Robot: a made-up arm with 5 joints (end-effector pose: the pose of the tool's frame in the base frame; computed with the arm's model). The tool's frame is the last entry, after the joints.
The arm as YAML. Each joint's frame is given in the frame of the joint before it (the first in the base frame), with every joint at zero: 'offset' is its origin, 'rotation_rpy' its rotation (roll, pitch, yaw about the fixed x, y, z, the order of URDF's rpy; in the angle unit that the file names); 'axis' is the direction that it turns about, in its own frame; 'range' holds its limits. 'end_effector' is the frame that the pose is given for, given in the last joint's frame.
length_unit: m
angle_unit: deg
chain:
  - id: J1
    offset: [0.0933, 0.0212, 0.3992]
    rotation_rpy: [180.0, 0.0, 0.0]
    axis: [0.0, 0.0, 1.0]
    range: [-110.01, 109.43]
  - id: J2
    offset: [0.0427, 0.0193, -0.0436]
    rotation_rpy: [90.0, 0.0, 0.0]
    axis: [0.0, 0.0, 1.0]
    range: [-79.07, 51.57]
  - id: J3
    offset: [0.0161, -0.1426, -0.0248]
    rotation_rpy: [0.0, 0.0, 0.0]
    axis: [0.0, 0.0, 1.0]
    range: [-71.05, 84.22]
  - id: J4
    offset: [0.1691, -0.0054, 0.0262]
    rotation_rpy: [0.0, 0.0, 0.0]
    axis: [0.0, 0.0, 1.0]
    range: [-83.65, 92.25]
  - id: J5
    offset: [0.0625, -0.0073, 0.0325]
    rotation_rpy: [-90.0, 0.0, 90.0]
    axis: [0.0, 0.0, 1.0]
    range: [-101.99, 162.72]
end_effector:
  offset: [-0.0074, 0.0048, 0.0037]
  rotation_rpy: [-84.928, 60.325, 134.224]
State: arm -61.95 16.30 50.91 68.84 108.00
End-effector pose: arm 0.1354 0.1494 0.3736 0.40 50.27 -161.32
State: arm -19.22 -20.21 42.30 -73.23 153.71
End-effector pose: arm 0.2767 0.1086 0.5711 142.24 -35.51 54.58
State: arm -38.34 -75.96 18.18 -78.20 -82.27
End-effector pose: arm 0.0493 -0.0052 0.6773 -170.79 -55.40 -98.29
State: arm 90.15 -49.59 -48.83 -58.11 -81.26
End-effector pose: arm 0.1002 0.1621 0.7340 -153.81 -38.28 120.08
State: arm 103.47 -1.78 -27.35 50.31 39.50
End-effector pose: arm 0.0479 -0.2354 0.6666 -79.01 -8.33 -106.61
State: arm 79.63 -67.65 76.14 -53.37 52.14
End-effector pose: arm 0.1313 -0.0894 0.5449 -101.58 -74.10 -68.08
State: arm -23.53 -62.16 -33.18 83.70 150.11
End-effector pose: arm 0.0476 0.0258 0.7066 166.95 -3.17 52.24
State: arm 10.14 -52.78 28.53 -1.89 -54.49
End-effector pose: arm 0.2324 0.0022 0.6491 27.08 -17.67 -40.89
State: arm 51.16 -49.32 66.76 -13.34 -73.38
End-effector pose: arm 0.2028 -0.1050 0.5030 29.02 17.62 -78.14
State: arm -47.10 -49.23 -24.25 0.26 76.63
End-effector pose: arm 0.0727 0.0294 0.7720 124.86 -72.66 168.68
